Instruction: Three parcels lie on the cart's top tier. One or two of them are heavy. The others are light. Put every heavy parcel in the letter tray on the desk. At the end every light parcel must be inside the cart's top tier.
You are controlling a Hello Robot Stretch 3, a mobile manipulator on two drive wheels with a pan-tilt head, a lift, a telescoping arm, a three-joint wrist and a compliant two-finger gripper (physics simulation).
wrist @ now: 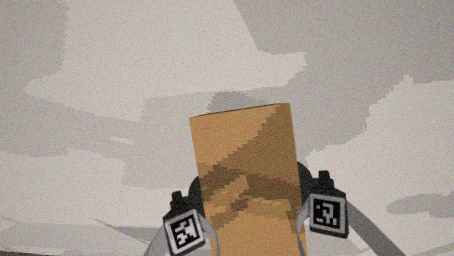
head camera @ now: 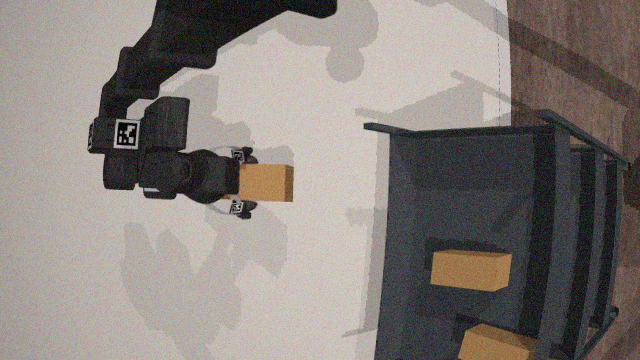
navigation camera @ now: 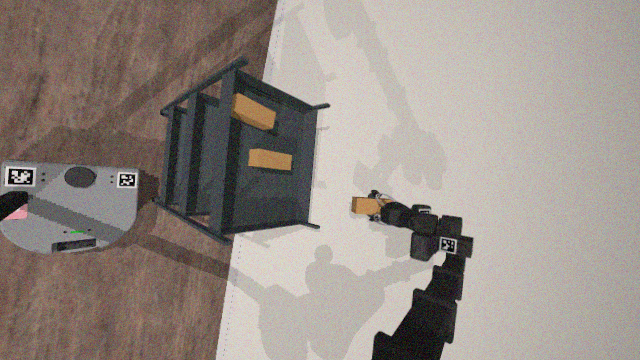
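Seen in the pictures: gripper, fingertip midpoint: [wrist: 249, 186] [head camera: 248, 183] [navigation camera: 370, 204]; robot's base, origin of the base link: [navigation camera: 80, 176].
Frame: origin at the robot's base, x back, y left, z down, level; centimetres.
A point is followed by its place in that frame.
Note:
My gripper [head camera: 247, 183] {x 1.9, y -69.6, z -92.0 cm} [navigation camera: 375, 206] {x 1.9, y -69.6, z -92.0 cm} [wrist: 249, 186] {x 1.9, y -69.6, z -92.0 cm} is shut on an orange-brown parcel [head camera: 270, 182] {x 2.0, y -62.4, z -92.6 cm} [navigation camera: 362, 205] {x 1.7, y -62.3, z -92.5 cm} [wrist: 245, 145] {x 2.0, y -69.2, z -98.6 cm}, one finger on each long side. It holds the parcel outside the cart, beyond its far side, above the pale floor. A second parcel [head camera: 470, 270] {x -10.6, y -41.0, z -71.5 cm} [navigation camera: 270, 159] {x -10.8, y -40.3, z -71.5 cm} lies around the middle of the cart's top tier [head camera: 475, 131] {x 10.3, y -41.3, z -71.0 cm} [navigation camera: 227, 160] {x -9.3, y -29.2, z -66.2 cm}. A third parcel [head camera: 495, 342] {x -21.7, y -34.1, z -71.5 cm} [navigation camera: 254, 111] {x -23.8, y -33.5, z -71.5 cm} lies slanted beside it, partly cut off by the head view's lower edge. The parcels look alike; their weight cannot be seen. The desk and letter tray do not show.
The dark cart has lower tiers [head camera: 592, 200] {x 0.0, y -27.9, z -39.8 cm} [navigation camera: 195, 150] {x -13.1, y -29.4, z -39.8 cm} and raised corner posts. My grey base [navigation camera: 107, 210] {x 11.8, y -7.7, z -16.0 cm} stands close to its near side on wooden floor [navigation camera: 75, 75] {x -39.5, y 3.7, z -0.1 cm}. My black arm [head camera: 200, 30] {x 8.5, y -26.0, z -121.0 cm} [navigation camera: 425, 315] {x 8.5, y -26.8, z -120.1 cm} reaches past one end of the cart.

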